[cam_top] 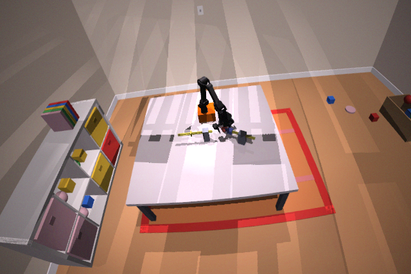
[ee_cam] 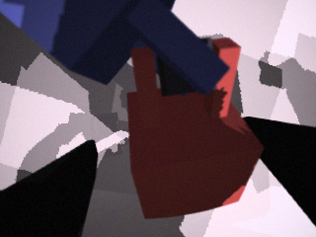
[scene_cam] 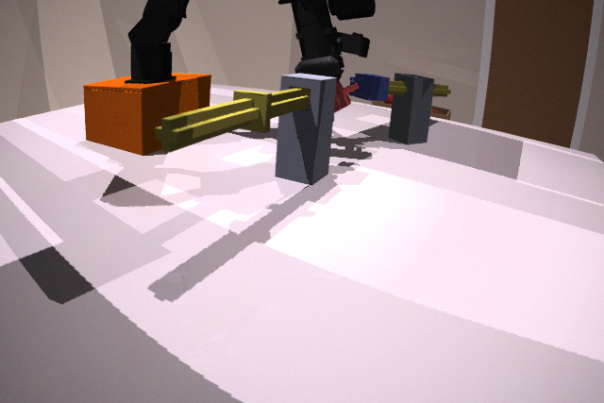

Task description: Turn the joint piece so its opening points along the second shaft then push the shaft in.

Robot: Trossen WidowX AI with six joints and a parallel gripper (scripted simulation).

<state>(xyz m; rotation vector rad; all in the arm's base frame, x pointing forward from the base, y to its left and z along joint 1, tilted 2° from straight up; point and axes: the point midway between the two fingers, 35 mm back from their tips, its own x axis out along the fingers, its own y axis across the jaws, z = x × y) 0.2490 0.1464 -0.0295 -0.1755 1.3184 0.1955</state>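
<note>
Right now the red joint piece is 40 mm above my gripper tip.
</note>
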